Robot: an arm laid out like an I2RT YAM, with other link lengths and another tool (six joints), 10 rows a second.
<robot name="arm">
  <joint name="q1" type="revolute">
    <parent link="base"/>
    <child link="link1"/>
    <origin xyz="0 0 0.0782" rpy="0 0 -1.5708"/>
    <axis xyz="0 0 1"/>
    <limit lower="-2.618" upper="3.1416"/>
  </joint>
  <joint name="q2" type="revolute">
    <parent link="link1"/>
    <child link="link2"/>
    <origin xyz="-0.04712 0.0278 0.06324" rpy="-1.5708 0 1.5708"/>
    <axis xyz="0 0 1"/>
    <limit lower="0" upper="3.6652"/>
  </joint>
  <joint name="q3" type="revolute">
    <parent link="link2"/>
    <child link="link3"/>
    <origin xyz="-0.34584 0 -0.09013" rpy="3.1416 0 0"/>
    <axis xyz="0 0 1"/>
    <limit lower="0" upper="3.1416"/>
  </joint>
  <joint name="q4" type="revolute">
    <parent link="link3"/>
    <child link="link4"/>
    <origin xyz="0.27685 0.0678 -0.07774" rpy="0 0 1.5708"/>
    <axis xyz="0 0 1"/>
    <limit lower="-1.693" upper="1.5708"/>
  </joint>
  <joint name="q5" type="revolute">
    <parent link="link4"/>
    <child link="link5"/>
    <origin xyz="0.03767 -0.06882 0.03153" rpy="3.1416 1.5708 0"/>
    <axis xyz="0 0 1"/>
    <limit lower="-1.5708" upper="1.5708"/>
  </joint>
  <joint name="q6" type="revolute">
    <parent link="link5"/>
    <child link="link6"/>
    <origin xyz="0 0.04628 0.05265" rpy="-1.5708 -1.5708 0"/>
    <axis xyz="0 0 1"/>
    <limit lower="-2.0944" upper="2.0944"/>
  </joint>
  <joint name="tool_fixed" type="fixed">
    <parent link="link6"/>
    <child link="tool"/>
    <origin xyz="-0.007 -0.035 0.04" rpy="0.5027 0 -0.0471"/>
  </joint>
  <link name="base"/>
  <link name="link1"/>
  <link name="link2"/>
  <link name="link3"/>
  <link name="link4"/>
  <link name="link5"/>
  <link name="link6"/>
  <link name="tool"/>
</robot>
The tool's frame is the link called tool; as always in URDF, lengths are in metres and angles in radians.
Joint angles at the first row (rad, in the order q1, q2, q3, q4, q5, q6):
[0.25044, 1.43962, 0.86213, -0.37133, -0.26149, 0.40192]
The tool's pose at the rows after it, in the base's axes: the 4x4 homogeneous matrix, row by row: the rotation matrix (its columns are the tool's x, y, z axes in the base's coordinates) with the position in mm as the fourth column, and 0 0 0 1 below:
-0.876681 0.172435 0.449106 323.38; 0.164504 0.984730 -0.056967 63.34; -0.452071 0.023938 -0.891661 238.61; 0 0 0 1
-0.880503 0.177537 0.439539 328.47; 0.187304 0.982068 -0.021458 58.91; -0.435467 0.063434 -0.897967 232.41; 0 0 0 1
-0.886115 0.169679 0.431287 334.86; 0.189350 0.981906 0.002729 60.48; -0.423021 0.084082 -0.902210 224.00; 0 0 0 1
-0.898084 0.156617 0.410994 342.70; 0.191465 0.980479 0.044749 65.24; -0.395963 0.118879 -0.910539 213.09; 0 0 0 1
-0.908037 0.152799 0.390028 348.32; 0.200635 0.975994 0.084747 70.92; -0.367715 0.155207 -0.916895 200.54; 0 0 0 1
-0.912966 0.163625 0.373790 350.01; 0.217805 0.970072 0.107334 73.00; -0.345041 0.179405 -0.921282 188.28; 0 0 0 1
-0.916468 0.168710 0.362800 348.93; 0.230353 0.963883 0.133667 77.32; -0.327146 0.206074 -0.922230 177.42; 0 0 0 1
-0.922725 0.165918 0.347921 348.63; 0.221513 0.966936 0.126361 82.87; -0.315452 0.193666 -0.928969 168.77; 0 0 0 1
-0.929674 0.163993 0.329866 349.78; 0.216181 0.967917 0.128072 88.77; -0.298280 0.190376 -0.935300 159.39; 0 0 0 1
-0.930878 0.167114 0.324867 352.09; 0.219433 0.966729 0.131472 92.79; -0.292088 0.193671 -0.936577 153.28; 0 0 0 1
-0.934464 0.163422 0.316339 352.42; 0.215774 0.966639 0.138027 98.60; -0.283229 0.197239 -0.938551 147.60; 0 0 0 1
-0.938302 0.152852 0.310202 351.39; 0.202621 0.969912 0.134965 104.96; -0.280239 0.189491 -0.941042 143.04; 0 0 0 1
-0.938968 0.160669 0.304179 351.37; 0.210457 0.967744 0.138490 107.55; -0.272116 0.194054 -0.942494 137.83; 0 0 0 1
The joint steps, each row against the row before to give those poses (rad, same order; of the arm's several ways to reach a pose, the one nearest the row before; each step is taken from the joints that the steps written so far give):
[-0.05061, 0.01393, -0.01367, 0.02720, -0.06578, 0.00707]
[-0.03005, 0.02042, -0.00478, 0.02429, -0.04990, 0.00487]
[-0.00638, 0.03232, -0.00184, 0.02944, -0.02820, 0.00169]
[-0.00234, 0.04525, 0.00358, 0.03061, -0.04481, 0.01041]
[0.00269, 0.04201, -0.00588, 0.04308, -0.03854, 0.02378]
[-0.00114, 0.02899, -0.01832, 0.04605, -0.02135, 0.02601]
[0.00641, 0.01980, -0.02534, 0.05243, -0.02057, 0.02920]
[0.01861, 0.02306, -0.00636, 0.01623, 0.01316, 0.00720]
[0.01589, 0.02977, -0.00210, 0.01948, 0.00283, 0.01193]
[0.00961, 0.02156, -0.00124, 0.02539, 0.00189, 0.01467]
[0.01483, 0.01796, -0.00278, 0.02025, -0.00055, 0.01324]
[0.01975, 0.01311, -0.00249, 0.01111, 0.00924, 0.00384]
[0.00654, 0.01392, -0.00630, 0.02290, 0.00090, 0.01729]

